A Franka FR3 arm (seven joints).
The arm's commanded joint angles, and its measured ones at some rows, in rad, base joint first. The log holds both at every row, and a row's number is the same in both.
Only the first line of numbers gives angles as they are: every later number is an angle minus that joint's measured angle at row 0.
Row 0, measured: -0.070, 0.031, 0.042, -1.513, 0.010, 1.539, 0.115
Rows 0 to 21, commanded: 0.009, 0.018, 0.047, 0.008, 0.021, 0.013, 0.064; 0.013, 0.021, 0.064, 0.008, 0.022, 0.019, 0.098; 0.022, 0.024, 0.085, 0.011, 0.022, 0.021, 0.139; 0.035, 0.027, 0.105, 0.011, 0.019, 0.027, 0.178; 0.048, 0.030, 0.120, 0.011, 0.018, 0.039, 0.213; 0.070, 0.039, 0.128, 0.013, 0.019, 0.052, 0.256; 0.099, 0.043, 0.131, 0.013, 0.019, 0.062, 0.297; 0.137, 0.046, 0.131, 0.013, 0.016, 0.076, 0.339; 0.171, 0.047, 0.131, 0.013, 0.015, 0.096, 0.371; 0.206, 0.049, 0.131, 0.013, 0.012, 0.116, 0.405; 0.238, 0.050, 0.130, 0.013, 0.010, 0.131, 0.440; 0.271, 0.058, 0.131, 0.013, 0.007, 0.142, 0.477; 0.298, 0.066, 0.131, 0.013, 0.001, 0.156, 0.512; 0.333, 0.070, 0.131, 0.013, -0.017, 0.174, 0.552; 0.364, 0.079, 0.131, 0.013, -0.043, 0.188, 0.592; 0.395, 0.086, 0.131, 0.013, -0.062, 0.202, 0.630; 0.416, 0.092, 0.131, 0.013, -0.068, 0.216, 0.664; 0.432, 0.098, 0.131, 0.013, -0.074, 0.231, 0.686; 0.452, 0.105, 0.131, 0.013, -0.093, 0.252, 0.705; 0.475, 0.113, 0.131, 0.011, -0.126, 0.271, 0.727; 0.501, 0.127, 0.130, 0.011, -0.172, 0.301, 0.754; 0.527, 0.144, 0.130, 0.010, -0.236, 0.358, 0.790
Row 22, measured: 0.470, 0.107, 0.139, 0.001, -0.127, 0.270, 0.713
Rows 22 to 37, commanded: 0.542, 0.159, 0.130, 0.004, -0.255, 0.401, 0.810; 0.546, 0.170, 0.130, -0.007, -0.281, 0.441, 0.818; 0.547, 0.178, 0.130, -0.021, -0.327, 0.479, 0.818; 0.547, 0.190, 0.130, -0.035, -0.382, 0.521, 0.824; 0.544, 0.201, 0.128, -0.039, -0.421, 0.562, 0.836; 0.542, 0.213, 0.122, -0.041, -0.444, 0.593, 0.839; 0.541, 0.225, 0.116, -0.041, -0.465, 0.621, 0.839; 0.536, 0.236, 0.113, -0.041, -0.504, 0.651, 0.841; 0.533, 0.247, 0.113, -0.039, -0.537, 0.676, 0.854; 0.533, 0.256, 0.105, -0.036, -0.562, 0.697, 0.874; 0.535, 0.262, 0.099, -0.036, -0.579, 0.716, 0.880; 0.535, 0.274, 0.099, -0.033, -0.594, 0.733, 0.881; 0.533, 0.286, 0.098, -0.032, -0.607, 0.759, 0.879; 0.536, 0.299, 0.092, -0.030, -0.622, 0.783, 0.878; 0.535, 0.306, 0.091, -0.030, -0.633, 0.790, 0.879; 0.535, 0.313, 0.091, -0.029, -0.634, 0.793, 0.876
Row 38, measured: 0.536, 0.287, 0.094, -0.029, -0.593, 0.749, 0.852
